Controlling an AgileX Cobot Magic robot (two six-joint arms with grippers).
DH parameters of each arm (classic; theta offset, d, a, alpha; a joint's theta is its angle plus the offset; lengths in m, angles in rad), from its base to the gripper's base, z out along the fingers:
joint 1: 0 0.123 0 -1.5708
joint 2: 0.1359 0 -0.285 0
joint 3: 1.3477 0 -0.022 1.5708
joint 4: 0 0.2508 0 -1.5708
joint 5: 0 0 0.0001 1.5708
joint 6: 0 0.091 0 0
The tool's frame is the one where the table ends.
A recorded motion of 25 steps. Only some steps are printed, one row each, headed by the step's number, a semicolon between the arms.
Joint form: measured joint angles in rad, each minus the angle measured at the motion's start. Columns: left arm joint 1, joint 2, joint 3, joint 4, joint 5, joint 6; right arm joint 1, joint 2, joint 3, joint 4, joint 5, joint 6.
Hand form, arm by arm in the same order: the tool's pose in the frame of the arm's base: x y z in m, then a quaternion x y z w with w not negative. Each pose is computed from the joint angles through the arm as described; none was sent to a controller.
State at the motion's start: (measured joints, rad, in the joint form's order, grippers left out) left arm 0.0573 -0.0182 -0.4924 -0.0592 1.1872 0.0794; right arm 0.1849 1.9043 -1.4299 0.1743 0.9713 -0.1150
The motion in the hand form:
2: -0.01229 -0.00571 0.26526 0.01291 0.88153 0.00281 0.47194; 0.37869 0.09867 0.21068 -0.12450 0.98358 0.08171 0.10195
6: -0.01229 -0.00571 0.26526 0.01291 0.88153 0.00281 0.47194; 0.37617 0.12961 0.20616 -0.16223 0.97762 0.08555 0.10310
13: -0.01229 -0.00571 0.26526 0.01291 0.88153 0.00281 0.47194; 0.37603 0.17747 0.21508 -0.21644 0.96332 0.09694 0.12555
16: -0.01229 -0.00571 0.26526 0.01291 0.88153 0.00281 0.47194; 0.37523 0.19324 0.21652 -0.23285 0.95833 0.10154 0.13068
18: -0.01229 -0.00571 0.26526 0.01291 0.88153 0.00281 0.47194; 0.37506 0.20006 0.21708 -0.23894 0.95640 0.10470 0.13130
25: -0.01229 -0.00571 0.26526 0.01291 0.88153 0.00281 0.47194; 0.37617 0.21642 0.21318 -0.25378 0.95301 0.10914 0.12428
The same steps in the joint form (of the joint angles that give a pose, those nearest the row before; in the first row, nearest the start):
2: 0.0000 0.0000 0.0000 0.0000 0.0000 0.0000; 0.0370 0.0114 0.0000 0.0000 -0.0127 0.0000
6: 0.0000 0.0000 0.0000 0.0000 0.0000 0.0000; 0.1148 0.0362 -0.0191 0.0000 -0.0271 -0.0009
13: 0.0000 0.0000 0.0000 0.0000 0.0000 0.0000; 0.2251 0.0733 -0.1097 0.0016 -0.0301 -0.0008
16: 0.0000 0.0000 0.0000 0.0000 0.0000 0.0000; 0.2598 0.0900 -0.1410 0.0039 -0.0301 -0.0009
18: 0.0000 0.0000 0.0000 0.0000 0.0000 0.0000; 0.2737 0.0993 -0.1577 0.0078 -0.0261 -0.0008
25: 0.0000 0.0000 0.0000 0.0000 0.0000 0.0000; 0.3049 0.1379 -0.2059 0.0140 -0.0067 -0.0009

